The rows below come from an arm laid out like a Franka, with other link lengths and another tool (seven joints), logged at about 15 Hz.
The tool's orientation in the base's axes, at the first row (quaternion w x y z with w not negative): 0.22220 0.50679 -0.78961 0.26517
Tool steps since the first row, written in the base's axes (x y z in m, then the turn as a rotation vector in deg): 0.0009 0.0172 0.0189 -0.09 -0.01 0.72; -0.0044 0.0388 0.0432 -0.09 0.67 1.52; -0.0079 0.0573 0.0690 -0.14 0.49 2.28; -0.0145 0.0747 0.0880 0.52 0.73 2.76
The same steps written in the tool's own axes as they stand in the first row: -0.0004 0.0015 -0.0255 0.49 -0.06 -0.53; 0.0020 0.0091 -0.0575 0.52 0.02 -1.58; 0.0067 0.0137 -0.0887 1.13 -0.14 -2.04; 0.0092 0.0221 -0.1138 1.01 -0.76 -2.61
